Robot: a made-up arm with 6 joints. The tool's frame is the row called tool. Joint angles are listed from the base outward.
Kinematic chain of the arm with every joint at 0, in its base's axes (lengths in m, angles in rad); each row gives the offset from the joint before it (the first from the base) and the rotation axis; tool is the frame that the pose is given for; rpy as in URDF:
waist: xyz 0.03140 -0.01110 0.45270 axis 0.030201 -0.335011 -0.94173
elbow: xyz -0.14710 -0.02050 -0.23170 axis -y
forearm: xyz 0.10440 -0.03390 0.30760 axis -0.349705 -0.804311 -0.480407
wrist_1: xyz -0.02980 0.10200 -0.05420 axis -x
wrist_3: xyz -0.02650 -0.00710 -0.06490 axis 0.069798 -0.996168 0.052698
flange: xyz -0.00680 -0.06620 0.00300 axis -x
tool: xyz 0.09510 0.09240 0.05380 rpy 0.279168 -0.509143 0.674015
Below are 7 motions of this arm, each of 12 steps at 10 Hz.
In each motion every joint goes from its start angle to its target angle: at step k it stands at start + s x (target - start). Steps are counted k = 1, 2, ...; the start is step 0. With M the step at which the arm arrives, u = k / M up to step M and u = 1 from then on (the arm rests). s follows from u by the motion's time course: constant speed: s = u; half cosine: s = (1 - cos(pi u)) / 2; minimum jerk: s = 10 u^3 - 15 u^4 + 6 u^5.
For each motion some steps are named. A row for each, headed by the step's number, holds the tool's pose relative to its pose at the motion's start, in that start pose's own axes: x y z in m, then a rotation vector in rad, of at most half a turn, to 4 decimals.
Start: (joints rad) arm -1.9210 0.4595 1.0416 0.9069 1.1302 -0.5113
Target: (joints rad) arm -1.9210 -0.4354 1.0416 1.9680 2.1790 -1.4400
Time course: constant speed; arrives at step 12
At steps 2, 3, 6, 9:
2: 0.0077 0.0297 -0.0117 0.3126 -0.0688 0.1926
3: 0.0103 0.0421 -0.0150 0.4851 -0.1070 0.2814
6: 0.0171 0.0652 -0.0211 1.0567 -0.2266 0.5155
9: 0.0296 0.0702 -0.0364 1.6940 -0.3331 0.7023

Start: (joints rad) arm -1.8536 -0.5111 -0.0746 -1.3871 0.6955 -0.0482
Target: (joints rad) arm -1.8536 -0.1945 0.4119 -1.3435 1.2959 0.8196
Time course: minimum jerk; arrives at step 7
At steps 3, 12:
3: -0.0125 0.0287 -0.0011 -0.2243 -0.0660 0.3921
12: -0.0155 0.0502 0.0008 -0.6905 -0.4612 0.7621

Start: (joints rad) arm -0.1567 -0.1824 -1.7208 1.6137 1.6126 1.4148
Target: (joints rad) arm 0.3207 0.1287 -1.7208 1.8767 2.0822 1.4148
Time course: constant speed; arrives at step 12
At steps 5, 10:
5: 0.0563 0.0071 0.0326 -0.3231 -0.0046 0.0634
10: 0.1215 0.0341 0.0476 -0.5930 -0.0338 0.1839

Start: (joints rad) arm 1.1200 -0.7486 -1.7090 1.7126 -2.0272 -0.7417
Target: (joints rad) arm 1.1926 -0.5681 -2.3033 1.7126 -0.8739 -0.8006
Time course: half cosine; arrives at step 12
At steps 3, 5, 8, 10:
3: -0.0078 0.0273 0.0014 -0.0203 -0.0617 0.2150
5: -0.0313 0.0665 0.0002 -0.0446 -0.1440 0.5463
8: -0.0958 0.1141 -0.0111 -0.0658 -0.2449 1.1120
10: -0.1331 0.1246 -0.0199 -0.0655 -0.2736 1.3862

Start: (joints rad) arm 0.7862 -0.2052 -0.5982 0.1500 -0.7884 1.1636
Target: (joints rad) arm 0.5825 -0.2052 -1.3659 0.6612 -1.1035 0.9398
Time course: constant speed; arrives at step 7
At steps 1, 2, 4, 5, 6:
1: -0.0215 0.0208 -0.0128 0.0277 0.1025 0.1083
2: -0.0461 0.0379 -0.0238 0.0498 0.2090 0.2107
4: -0.1019 0.0597 -0.0398 0.0752 0.4309 0.3971
5: -0.1314 0.0641 -0.0445 0.0773 0.5447 0.4809
6: -0.1609 0.0643 -0.0468 0.0717 0.6592 0.5586

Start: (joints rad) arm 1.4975 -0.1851 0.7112 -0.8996 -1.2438 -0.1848
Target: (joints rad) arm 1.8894 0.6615 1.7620 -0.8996 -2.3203 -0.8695
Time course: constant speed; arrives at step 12
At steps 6, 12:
6: -0.0220 0.1453 0.1405 -0.1880 -0.4528 0.2030
12: -0.2174 0.3410 0.1710 -0.2542 -1.0405 0.4935

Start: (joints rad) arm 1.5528 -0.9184 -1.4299 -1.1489 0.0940 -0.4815
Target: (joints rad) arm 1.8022 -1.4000 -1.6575 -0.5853 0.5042 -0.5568
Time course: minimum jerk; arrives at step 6
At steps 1, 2, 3, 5, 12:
1: 0.0043 0.0054 -0.0005 -0.0040 -0.0046 -0.0015
2: 0.0266 0.0320 -0.0020 -0.0199 -0.0214 -0.0094
3: 0.0683 0.0749 -0.0007 -0.0304 -0.0294 -0.0231
5: 0.1466 0.1354 0.0118 0.0031 -0.0016 -0.0407
12: 0.1531 0.1394 0.0133 0.0085 0.0020 -0.0416

